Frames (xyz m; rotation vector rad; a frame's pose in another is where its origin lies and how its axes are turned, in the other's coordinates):
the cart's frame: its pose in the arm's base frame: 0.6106 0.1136 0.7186 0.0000 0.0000 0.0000
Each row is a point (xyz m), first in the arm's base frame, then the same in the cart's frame.
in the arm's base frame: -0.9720 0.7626 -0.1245
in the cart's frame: -1.5826 0.6490 -0.8431
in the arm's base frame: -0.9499 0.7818 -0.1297
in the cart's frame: -1.5605 0.6682 -0.8483
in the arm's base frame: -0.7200 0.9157 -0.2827
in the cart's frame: -1.3306 0.8021 -1.0013
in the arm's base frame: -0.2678 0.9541 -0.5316
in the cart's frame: -0.8784 0.8405 -1.2502
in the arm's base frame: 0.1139 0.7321 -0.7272
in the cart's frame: -0.4967 0.6185 -1.4458
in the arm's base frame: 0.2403 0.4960 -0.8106
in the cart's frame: -0.3703 0.3824 -1.5292
